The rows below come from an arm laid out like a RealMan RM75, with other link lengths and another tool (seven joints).
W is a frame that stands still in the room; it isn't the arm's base.
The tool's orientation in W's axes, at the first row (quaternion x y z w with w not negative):
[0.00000 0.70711 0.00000 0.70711]
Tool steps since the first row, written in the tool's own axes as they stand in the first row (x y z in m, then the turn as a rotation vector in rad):
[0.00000 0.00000 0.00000 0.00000 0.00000 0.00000]
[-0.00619 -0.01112 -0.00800 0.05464 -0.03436 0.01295]
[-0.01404 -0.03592 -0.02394 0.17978 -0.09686 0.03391]
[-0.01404 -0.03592 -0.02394 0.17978 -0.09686 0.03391]
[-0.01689 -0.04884 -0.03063 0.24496 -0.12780 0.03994]
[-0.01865 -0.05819 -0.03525 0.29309 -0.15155 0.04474]
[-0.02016 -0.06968 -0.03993 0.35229 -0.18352 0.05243]
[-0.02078 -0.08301 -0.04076 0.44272 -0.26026 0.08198]
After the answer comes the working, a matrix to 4 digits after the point.
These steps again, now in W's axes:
[0.00000 0.00000 0.00000 0.00000 0.00000 0.00000]
[-0.00800 -0.01112 0.00619 0.01295 -0.03436 -0.05464]
[-0.02394 -0.03592 0.01404 0.03391 -0.09686 -0.17978]
[-0.02394 -0.03592 0.01404 0.03391 -0.09686 -0.17978]
[-0.03063 -0.04884 0.01689 0.03994 -0.12780 -0.24496]
[-0.03525 -0.05819 0.01865 0.04474 -0.15155 -0.29309]
[-0.03993 -0.06968 0.02016 0.05243 -0.18352 -0.35229]
[-0.04076 -0.08301 0.02078 0.08198 -0.26026 -0.44272]

The tool's axes in the first row as the columns of a matrix, in W's axes (rounded; the answer above uses it unrounded):
[0.0000 0.0000 1.0000]
[0.0000 1.0000 0.0000]
[-1.0000 0.0000 0.0000]

